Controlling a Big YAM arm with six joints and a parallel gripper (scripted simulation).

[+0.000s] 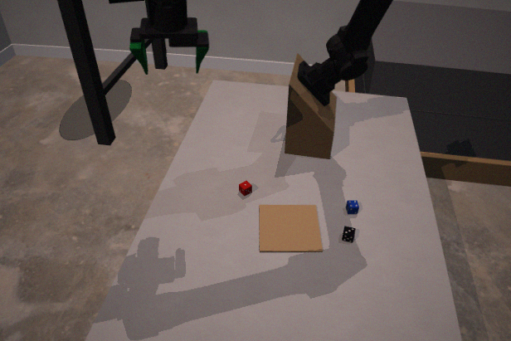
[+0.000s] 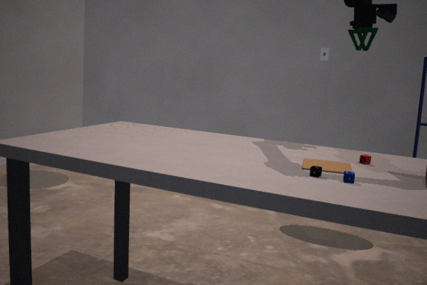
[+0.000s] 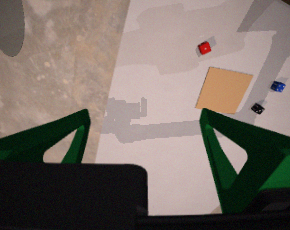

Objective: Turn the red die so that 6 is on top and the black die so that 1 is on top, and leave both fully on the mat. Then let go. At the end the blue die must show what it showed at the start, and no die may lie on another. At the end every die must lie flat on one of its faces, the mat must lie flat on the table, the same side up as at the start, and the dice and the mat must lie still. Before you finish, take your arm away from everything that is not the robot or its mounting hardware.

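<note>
The red die lies 350 mm below my hand, 130 mm to the left of it and 50 mm behind it. Also, from my hand: black die 390 mm to the left, 350 mm below, 60 mm ahead; tan mat 360 mm below, 260 mm to the left, 50 mm ahead; blue die 400 mm to the left, 350 mm below, 30 mm behind.
</note>
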